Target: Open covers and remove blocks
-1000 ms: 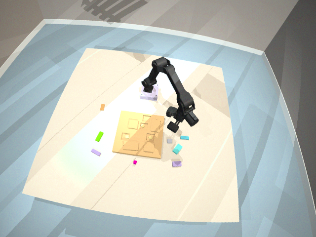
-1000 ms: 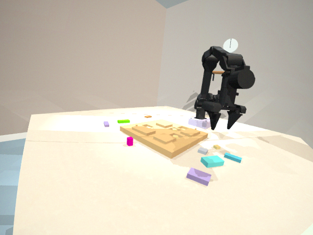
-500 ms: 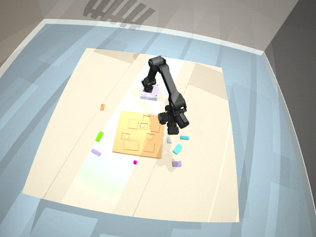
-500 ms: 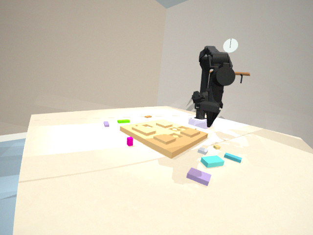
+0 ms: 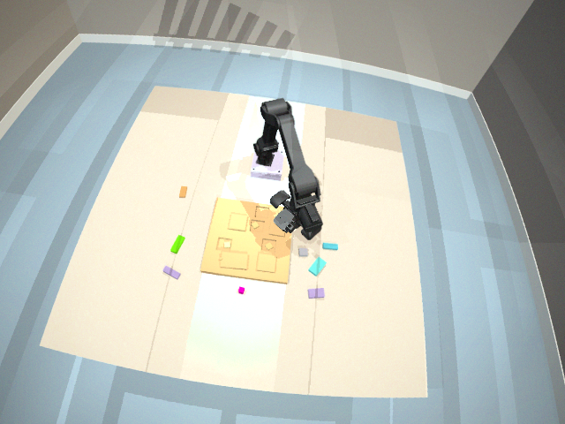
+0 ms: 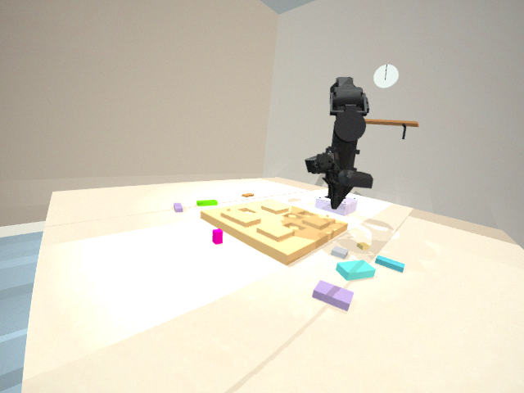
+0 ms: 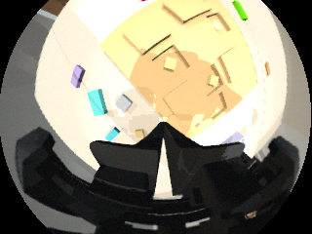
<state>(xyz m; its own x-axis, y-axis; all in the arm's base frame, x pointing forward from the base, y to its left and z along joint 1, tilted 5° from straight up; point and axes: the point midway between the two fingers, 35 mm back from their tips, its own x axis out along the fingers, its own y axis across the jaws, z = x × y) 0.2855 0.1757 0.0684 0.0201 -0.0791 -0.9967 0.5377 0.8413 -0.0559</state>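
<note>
The tan puzzle board lies 120 mm to the right of my gripper tip, 60 mm below it and 60 mm ahead of it. Round my gripper tip: lilac block: 190 mm ahead, 140 mm to the left, 70 mm below; cyan block: 130 mm to the left, 90 mm ahead, 70 mm below; grey cube: 70 mm to the left, 70 mm below, 50 mm ahead.
</note>
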